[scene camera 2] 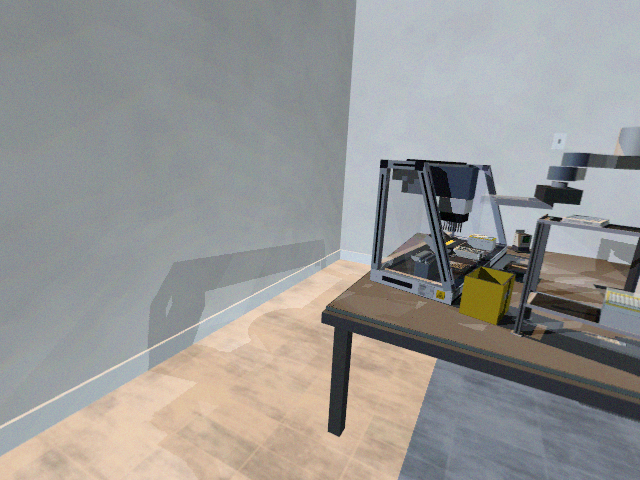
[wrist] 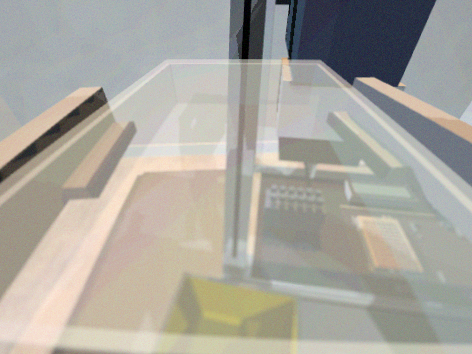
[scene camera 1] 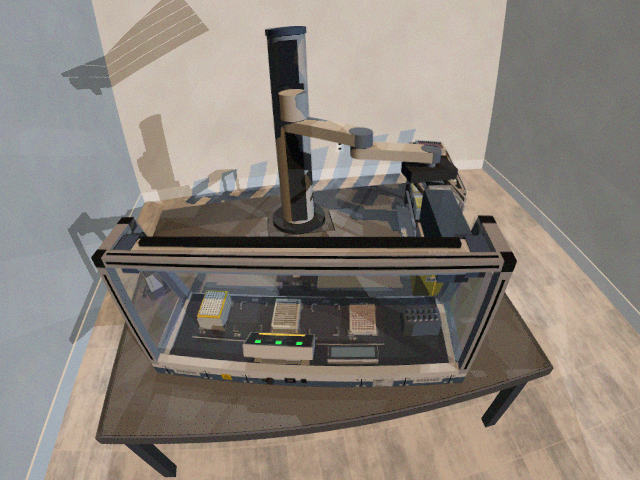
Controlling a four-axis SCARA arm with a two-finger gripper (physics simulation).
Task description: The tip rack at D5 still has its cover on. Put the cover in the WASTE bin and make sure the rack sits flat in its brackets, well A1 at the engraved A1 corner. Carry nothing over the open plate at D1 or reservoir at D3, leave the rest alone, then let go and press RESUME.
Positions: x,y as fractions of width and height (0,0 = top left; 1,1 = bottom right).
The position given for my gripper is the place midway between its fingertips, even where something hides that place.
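Scene camera 2 gives me my gripper (scene camera 2: 0.77,0.42), along with a yellow waste bin (scene camera 2: 0.76,0.62). The wrist view has my gripper (wrist: 0.49,0.30) as well. And in scene camera 1 I can see that same gripper (scene camera 1: 0.70,0.42).
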